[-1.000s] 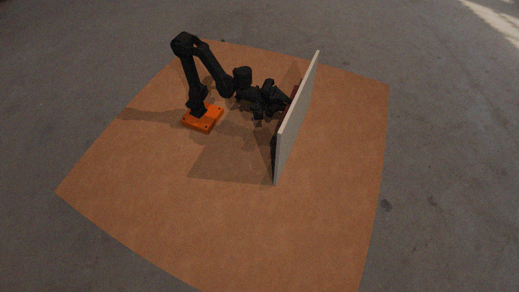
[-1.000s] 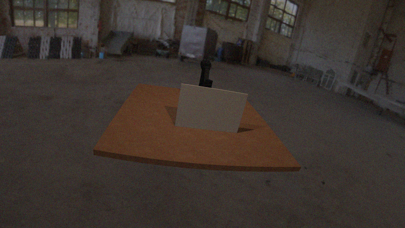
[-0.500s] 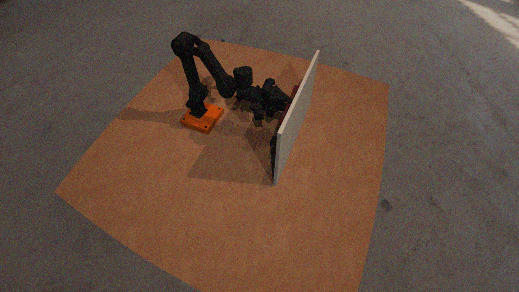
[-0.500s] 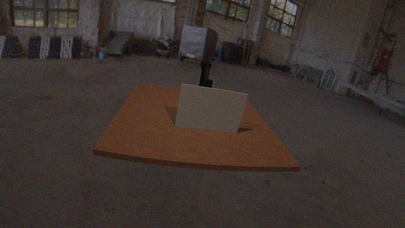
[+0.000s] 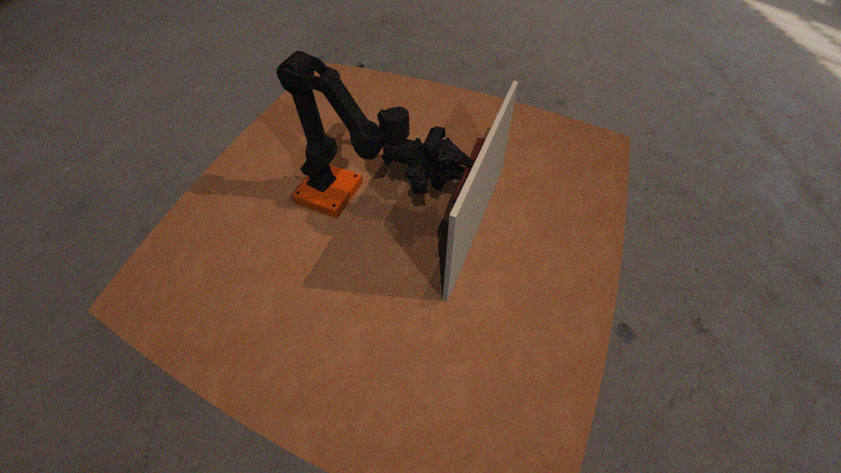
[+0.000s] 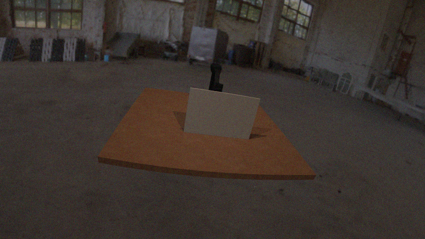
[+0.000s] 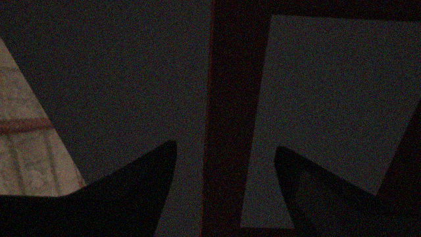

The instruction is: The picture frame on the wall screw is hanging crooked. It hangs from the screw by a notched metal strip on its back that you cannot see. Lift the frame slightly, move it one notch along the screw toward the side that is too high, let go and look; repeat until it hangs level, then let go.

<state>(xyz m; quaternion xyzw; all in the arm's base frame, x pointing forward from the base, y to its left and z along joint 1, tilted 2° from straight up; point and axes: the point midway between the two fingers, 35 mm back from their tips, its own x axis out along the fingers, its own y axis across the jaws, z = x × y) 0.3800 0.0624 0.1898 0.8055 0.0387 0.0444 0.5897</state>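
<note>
Now: gripper tip 1 cm to the right of the dark red picture frame and 5 cm above it. Also, from my gripper tip: white wall panel: 1 cm ahead, 2 cm to the left, 6 cm below.
</note>
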